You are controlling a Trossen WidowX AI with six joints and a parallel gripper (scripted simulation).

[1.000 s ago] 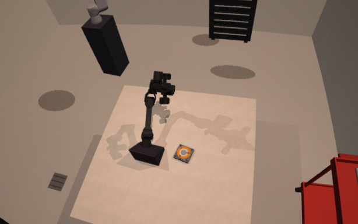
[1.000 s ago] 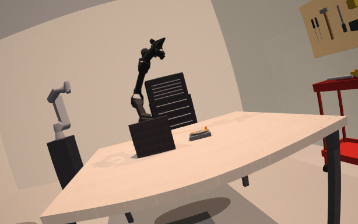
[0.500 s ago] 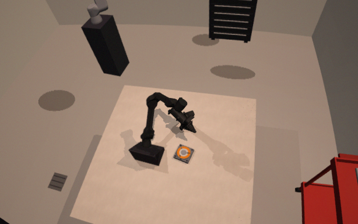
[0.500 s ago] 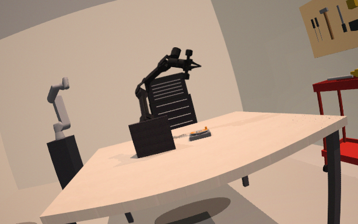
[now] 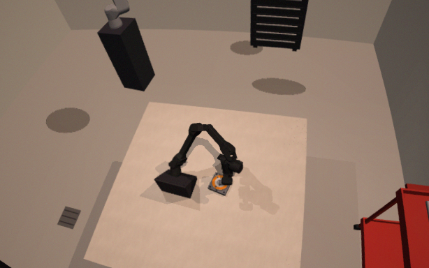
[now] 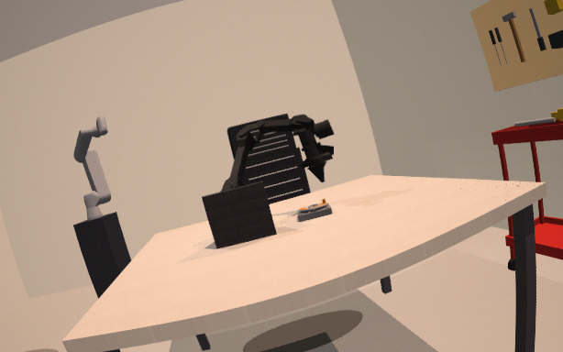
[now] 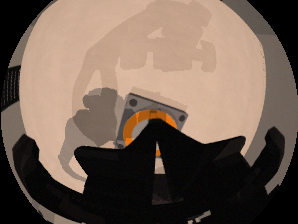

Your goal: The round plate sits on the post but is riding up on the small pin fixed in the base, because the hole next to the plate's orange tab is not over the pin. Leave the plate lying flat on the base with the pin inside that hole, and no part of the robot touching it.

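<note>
My gripper tip is 70 mm above the plate, 40 mm past it and 20 mm to the left of it. From my gripper tip the other things lie so: grey square base 90 mm below, 60 mm behind, 20 mm to the right.
</note>
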